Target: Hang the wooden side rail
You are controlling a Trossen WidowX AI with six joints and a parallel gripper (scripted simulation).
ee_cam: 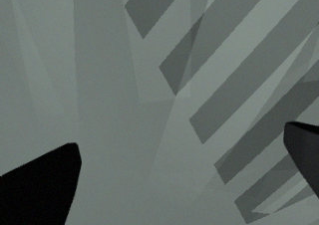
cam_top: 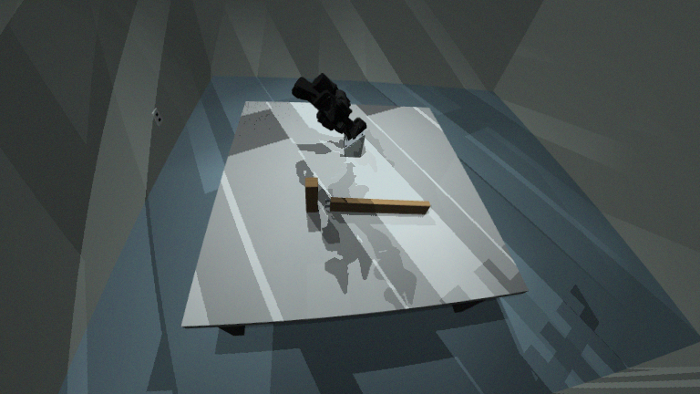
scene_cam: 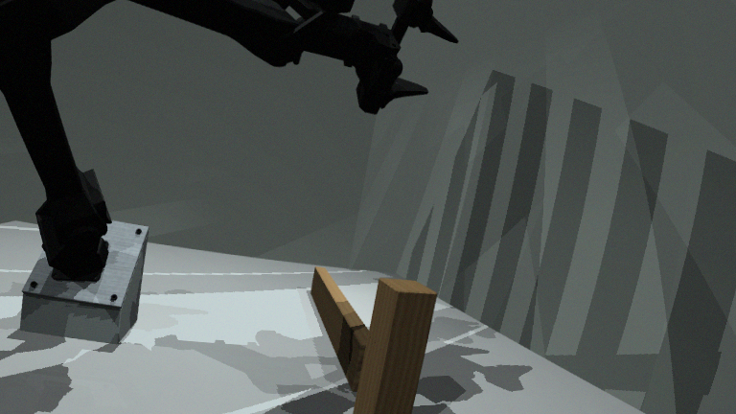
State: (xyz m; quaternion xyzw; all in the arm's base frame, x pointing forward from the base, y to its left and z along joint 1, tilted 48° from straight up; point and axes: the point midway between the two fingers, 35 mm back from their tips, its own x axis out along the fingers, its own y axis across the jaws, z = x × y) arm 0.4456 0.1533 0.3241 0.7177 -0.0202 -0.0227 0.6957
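Now: gripper tip 39 cm above the wooden post, 9 cm to the left of it and 5 cm past it.
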